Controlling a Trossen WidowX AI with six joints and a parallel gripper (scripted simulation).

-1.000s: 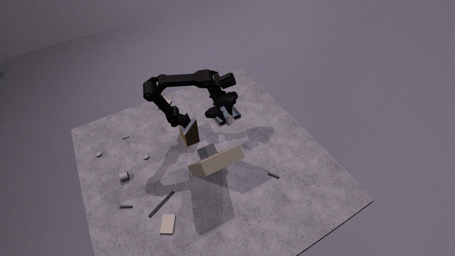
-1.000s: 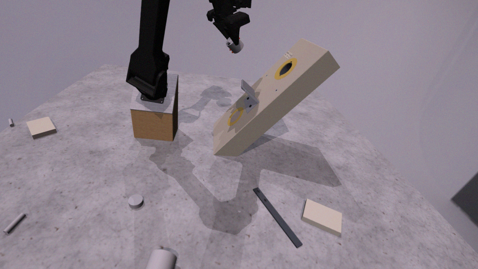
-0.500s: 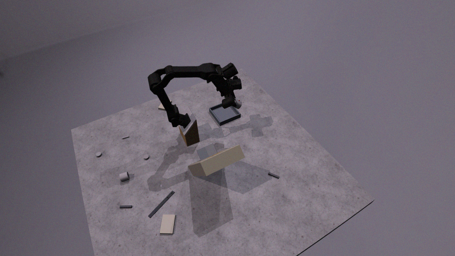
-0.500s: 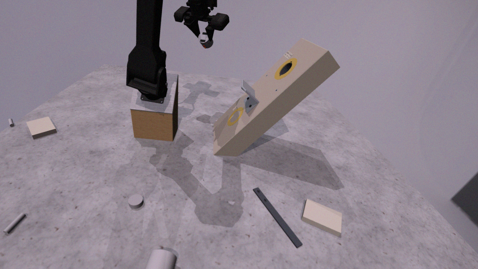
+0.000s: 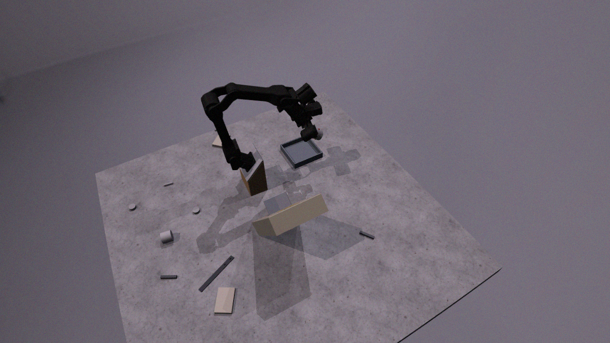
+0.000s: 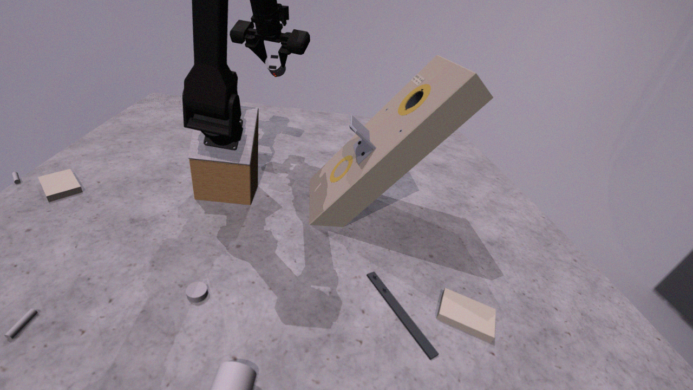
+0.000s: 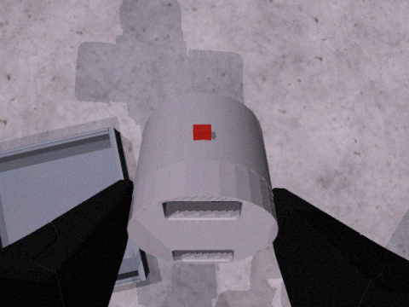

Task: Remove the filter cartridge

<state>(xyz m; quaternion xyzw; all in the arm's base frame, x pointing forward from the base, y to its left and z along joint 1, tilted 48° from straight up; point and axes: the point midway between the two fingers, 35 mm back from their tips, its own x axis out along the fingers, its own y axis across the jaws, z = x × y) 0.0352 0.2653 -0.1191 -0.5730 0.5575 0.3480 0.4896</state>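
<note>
Now: the dark-rimmed tray 22 cm below my gripper tip, 13 cm behind it and 1 cm to the right of it. The rest, counted from my gripper tip: round filter cartridge (right at my gripper tip); then beige service panel (29 cm ahead, 26 cm to the right, 6 cm below); then grey bracket (26 cm to the right, 23 cm ahead, 7 cm below).
</note>
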